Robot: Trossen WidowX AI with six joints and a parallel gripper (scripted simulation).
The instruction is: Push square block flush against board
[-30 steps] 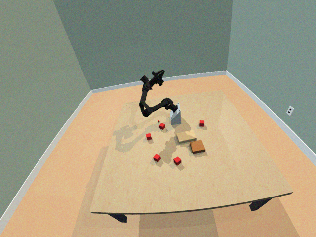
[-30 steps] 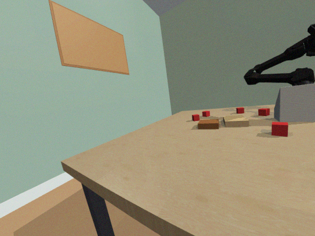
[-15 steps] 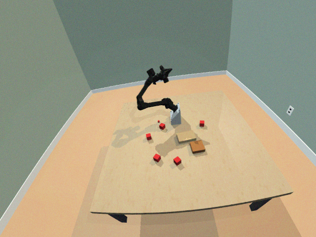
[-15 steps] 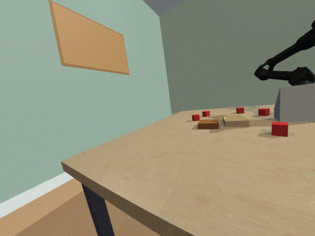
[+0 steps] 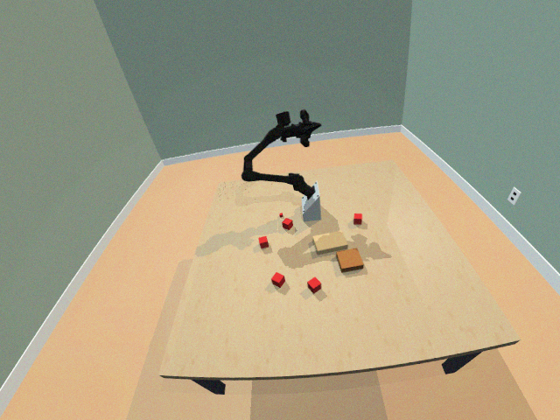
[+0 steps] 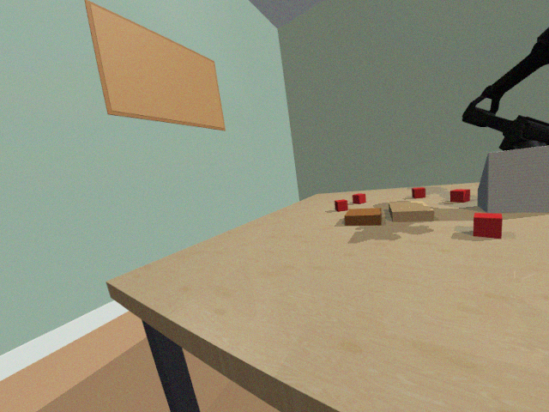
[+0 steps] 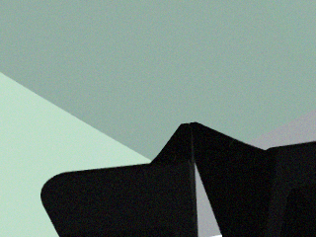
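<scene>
Now: gripper tip 35 cm short of the pale tan board, 3 cm to the left of it and 45 cm above it. From my gripper tip the other things lie so: brown square block: 47 cm ahead, 4 cm to the left, 45 cm below.
</scene>
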